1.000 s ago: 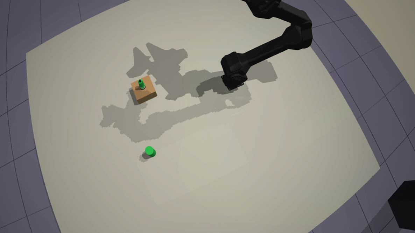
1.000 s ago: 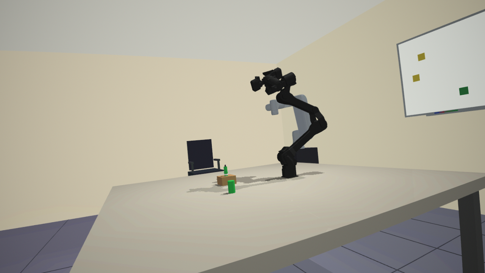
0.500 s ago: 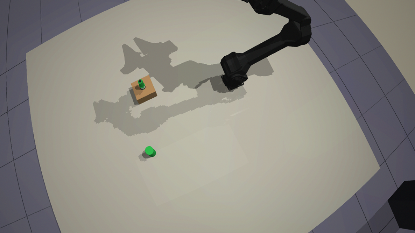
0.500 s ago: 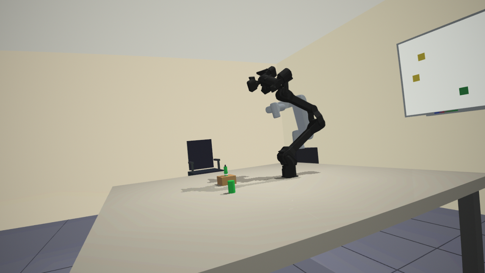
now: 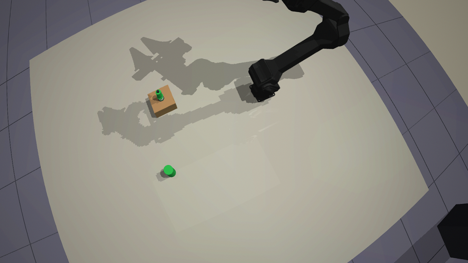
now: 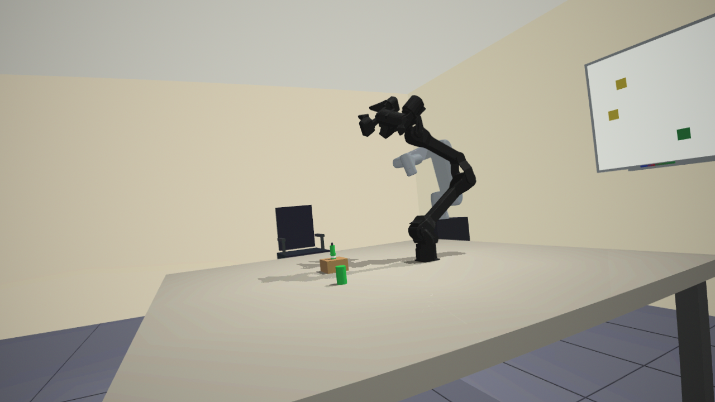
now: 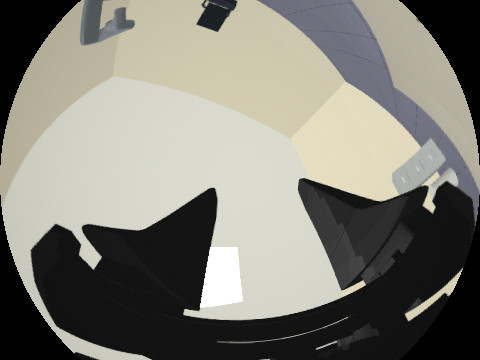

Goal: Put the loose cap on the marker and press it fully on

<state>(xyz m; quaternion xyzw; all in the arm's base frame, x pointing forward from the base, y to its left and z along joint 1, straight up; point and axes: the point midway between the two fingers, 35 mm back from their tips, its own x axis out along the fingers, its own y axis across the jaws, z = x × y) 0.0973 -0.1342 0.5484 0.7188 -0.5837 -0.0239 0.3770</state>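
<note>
My gripper tip is now 540 mm above the green cap, 280 mm to the right of it and 260 mm short of it. Also, from my gripper tip: green marker (490 mm below, 200 mm ahead, 60 mm to the left); brown holder block (540 mm below, 200 mm ahead, 60 mm to the left).
</note>
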